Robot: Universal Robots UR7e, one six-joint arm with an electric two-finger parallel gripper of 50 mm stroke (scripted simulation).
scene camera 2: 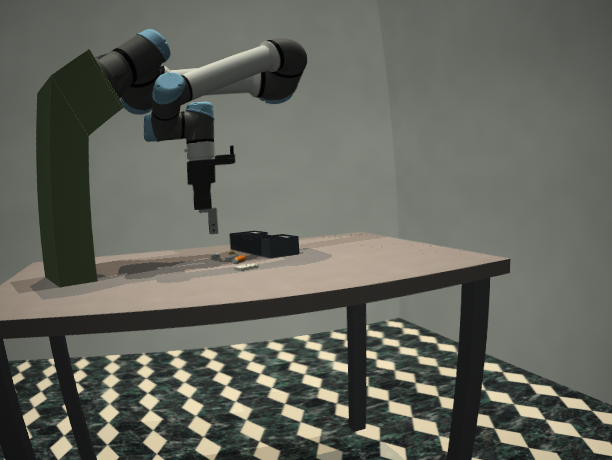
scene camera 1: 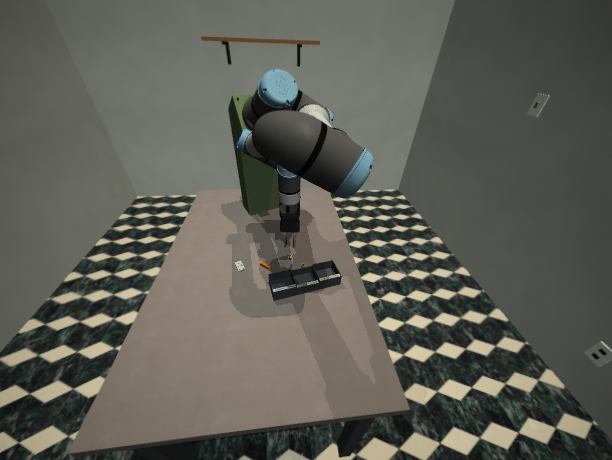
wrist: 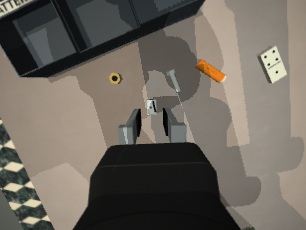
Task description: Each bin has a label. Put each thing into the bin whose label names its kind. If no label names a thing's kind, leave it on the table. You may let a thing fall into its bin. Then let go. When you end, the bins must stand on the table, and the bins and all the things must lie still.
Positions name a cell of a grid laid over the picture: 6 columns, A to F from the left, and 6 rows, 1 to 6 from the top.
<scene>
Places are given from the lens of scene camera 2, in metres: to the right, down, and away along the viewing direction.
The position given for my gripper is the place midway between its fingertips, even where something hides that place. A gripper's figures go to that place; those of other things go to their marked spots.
my gripper (scene camera 2: C4): -0.24, 0.01, 1.26
dark three-compartment bin row (scene camera 2: C4): -0.09, 0.04, 1.23
</scene>
